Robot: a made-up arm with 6 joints.
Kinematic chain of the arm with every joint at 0, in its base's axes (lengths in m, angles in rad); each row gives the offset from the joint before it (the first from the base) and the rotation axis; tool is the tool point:
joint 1: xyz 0 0 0.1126 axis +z
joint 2: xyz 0 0.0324 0 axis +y
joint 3: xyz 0 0 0.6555 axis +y
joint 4: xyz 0 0 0.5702 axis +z
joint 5: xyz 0 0 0 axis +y
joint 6: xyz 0 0 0.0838 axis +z
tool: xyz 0 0 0
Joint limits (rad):
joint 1: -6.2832..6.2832
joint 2: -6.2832..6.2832
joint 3: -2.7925..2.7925
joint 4: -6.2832..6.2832
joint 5: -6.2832..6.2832
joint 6: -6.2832..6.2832
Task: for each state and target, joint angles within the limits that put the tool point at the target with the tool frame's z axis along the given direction. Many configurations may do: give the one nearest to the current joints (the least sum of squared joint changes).
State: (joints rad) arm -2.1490 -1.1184 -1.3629 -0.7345 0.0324 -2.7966
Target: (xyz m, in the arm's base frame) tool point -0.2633 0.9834 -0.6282 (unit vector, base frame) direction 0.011 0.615 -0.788
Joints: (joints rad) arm -1.2610 -1.9245 -0.5493 -1.4168 -0.2017 -2.7966
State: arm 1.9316 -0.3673 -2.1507 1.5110 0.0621 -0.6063
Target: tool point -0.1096 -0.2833 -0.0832 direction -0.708 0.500 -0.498
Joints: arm 1.5161 -0.9592 -2.5581 1.8938 0.8861 -0.6063
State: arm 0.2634 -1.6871 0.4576 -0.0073 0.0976 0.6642
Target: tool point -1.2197 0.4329 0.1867 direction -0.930 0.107 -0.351
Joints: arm -0.3289 -1.5597 0.1585 0.3788 -0.5688 0.6642
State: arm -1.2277 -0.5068 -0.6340 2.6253 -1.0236 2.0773
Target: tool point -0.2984 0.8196 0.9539 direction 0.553 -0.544 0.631
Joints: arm -1.1568 -0.7766 -0.1965 3.4423 -1.8137 2.0773
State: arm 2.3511 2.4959 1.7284 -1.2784 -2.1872 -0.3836
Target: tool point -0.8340 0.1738 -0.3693 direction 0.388 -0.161 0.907
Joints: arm 2.8922 1.6270 1.0965 -1.7630 -3.0802 -0.3836
